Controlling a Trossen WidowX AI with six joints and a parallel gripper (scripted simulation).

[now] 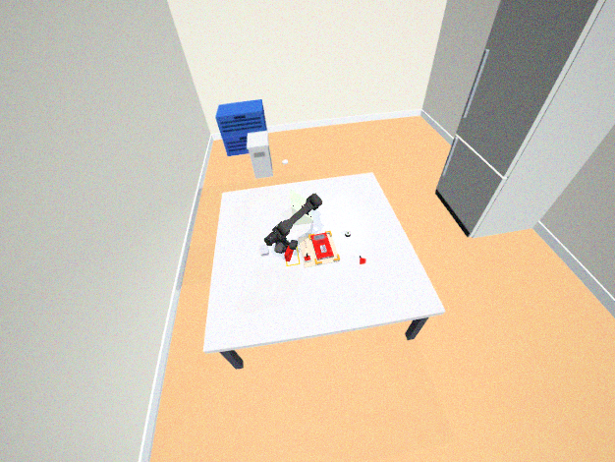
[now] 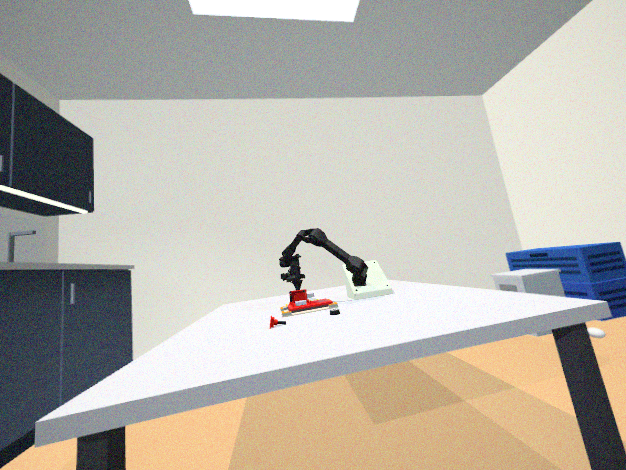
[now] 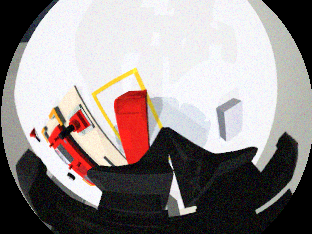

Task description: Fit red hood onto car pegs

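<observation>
Now: the red hood 3 cm to the left of my gripper tip and 2 cm below it. From my gripper tip the other things lie so: jig 24 cm to the left, 4 cm below, 3 cm behind; black wheel 43 cm to the left, 14 cm behind, 4 cm below.
</observation>
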